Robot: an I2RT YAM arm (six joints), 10 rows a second.
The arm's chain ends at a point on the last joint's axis. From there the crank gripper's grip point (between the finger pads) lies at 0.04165 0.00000 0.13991 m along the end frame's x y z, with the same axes.
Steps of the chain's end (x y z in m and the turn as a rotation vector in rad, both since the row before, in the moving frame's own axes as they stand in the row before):
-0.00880, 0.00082, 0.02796, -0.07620, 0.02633, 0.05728
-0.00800, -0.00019, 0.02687, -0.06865, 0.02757, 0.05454
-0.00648, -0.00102, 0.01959, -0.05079, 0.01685, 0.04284
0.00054, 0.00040, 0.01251, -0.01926, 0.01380, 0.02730
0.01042, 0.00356, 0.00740, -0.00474, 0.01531, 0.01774
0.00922, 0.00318, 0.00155, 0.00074, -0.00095, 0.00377
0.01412, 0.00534, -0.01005, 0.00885, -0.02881, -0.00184
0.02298, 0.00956, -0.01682, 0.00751, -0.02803, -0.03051
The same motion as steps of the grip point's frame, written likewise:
-0.00551, 0.01391, 0.02632, -0.07620, 0.02633, 0.05728
-0.00449, 0.01174, 0.02526, -0.06865, 0.02757, 0.05454
-0.00432, 0.00790, 0.01864, -0.05079, 0.01685, 0.04284
0.00241, 0.00425, 0.01189, -0.01926, 0.01380, 0.02730
0.01254, 0.00498, 0.00674, -0.00474, 0.01531, 0.01774
0.00909, 0.00323, 0.00159, 0.00074, -0.00095, 0.00377
0.01007, 0.00402, -0.00891, 0.00885, -0.02881, -0.00184
0.01901, 0.00729, -0.01572, 0.00751, -0.02803, -0.03051

